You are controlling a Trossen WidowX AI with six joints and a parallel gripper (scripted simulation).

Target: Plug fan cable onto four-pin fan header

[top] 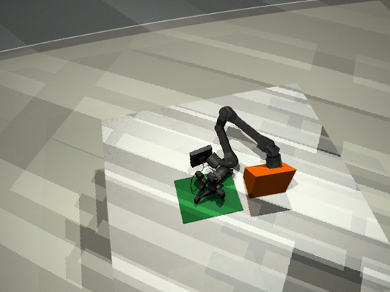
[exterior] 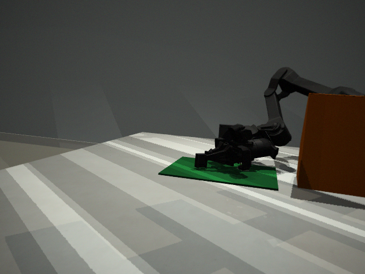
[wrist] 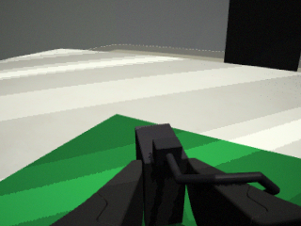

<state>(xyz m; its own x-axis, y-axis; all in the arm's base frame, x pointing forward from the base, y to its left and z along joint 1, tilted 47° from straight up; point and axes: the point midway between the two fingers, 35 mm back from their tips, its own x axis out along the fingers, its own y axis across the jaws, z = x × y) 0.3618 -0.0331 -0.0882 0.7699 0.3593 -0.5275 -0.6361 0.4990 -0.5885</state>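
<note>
The black fan plug lies 1 cm ahead of my gripper tip, 1 cm to the left of it and 1 cm below it. The rest, counted from my gripper tip: green board 5 cm behind, 2 cm to the right, 5 cm below; then four-pin fan header 10 cm behind, 7 cm to the right, 4 cm below.
</note>
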